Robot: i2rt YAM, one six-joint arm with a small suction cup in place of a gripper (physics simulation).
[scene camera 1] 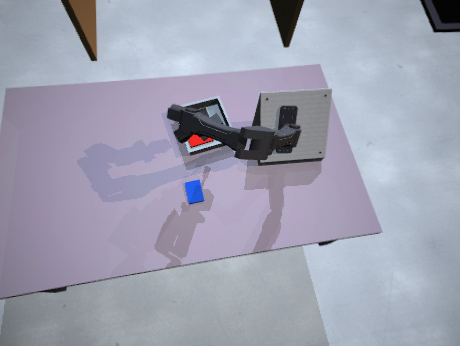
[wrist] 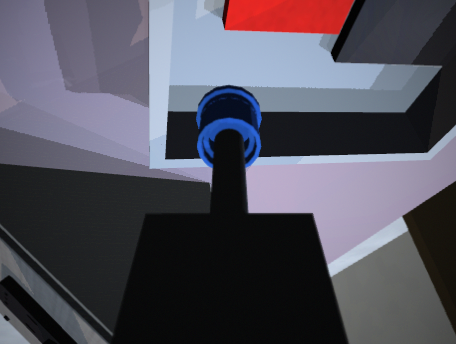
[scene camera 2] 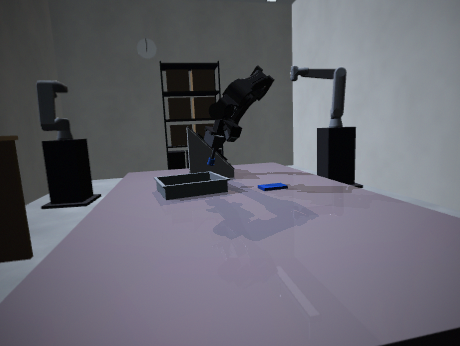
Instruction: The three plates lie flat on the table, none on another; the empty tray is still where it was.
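Pixels of known places: end effector, tool point: (wrist: 228,115) (scene camera 2: 210,164); arm's base, origin of the base link: (scene camera 1: 286,129) (scene camera 2: 211,147).
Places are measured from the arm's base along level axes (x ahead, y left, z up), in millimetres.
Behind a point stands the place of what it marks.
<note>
The blue plate (scene camera 1: 194,192) @[x 393, y 219, z -131 mm] (scene camera 2: 273,186) @[x 415, y 212, z -131 mm] lies flat on the table, apart from the tray. The grey tray (scene camera 1: 204,148) @[x 345, y 30, z -94 mm] (scene camera 2: 195,189) @[x 444, y -78, z -118 mm] (wrist: 158,100) @[x 266, y 0, z -92 mm] stands on the table. The red plate (scene camera 1: 200,140) @[x 362, y -30, z -128 mm] (wrist: 287,15) @[x 324, y -64, z -128 mm] lies inside the tray. A dark grey plate (wrist: 395,35) @[x 339, y -145, z -129 mm] is also in the tray, beside the red one, and their edges meet or overlap in the wrist view; I cannot tell which. My suction cup (scene camera 2: 211,161) (wrist: 229,102) is open, bare and above the table, near the tray's wall on the arm-base side. The arm hides the cup and part of the tray in scene camera 1.
The arm's base is on a tilted light board (scene camera 1: 310,115) @[x -100, y -44, z 38 mm] on a dark wedge (scene camera 2: 205,157) @[x 113, y -33, z -37 mm] (wrist: 100,215) @[x 111, y 4, z -96 mm], beside the tray. The pink table (scene camera 1: 65,225) @[x 893, y 331, z -142 mm] (scene camera 2: 200,280) @[x 1025, y -62, z -142 mm] carries arm shadows. Two other arms on black pedestals (scene camera 2: 67,172) (scene camera 2: 336,155) stand beyond it.
</note>
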